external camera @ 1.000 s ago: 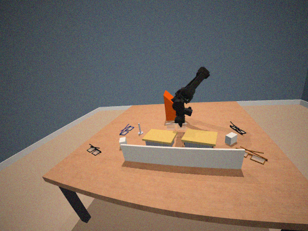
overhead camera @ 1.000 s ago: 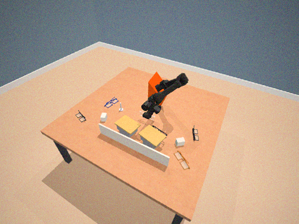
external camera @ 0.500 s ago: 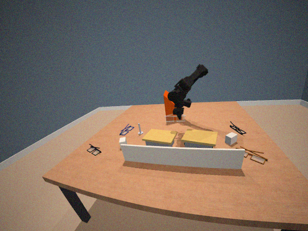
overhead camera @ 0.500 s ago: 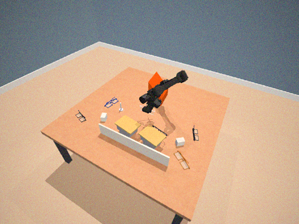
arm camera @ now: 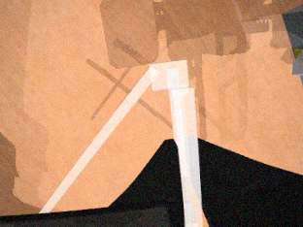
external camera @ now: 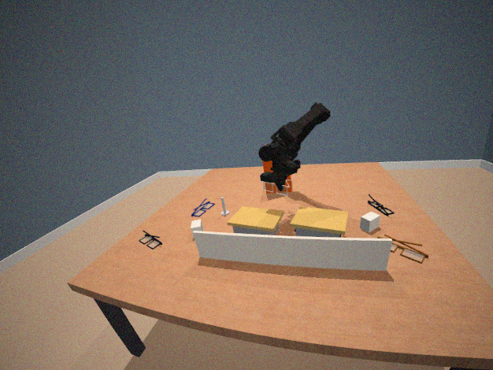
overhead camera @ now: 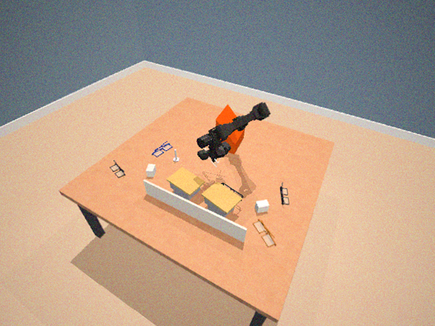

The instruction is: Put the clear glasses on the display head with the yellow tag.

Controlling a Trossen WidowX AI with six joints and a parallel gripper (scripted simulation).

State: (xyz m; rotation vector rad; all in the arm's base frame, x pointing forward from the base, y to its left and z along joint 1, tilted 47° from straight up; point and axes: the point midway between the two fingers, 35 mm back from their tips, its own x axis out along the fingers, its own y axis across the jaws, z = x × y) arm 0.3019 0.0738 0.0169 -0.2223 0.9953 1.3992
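Now: gripper tip 28 cm to the left of the white peg and 10 cm above it. The rest, counted from my gripper tip: white wall: 30 cm ahead, 5 cm to the left, 7 cm below; display head: 17 cm ahead, 6 cm to the right, 7 cm below.
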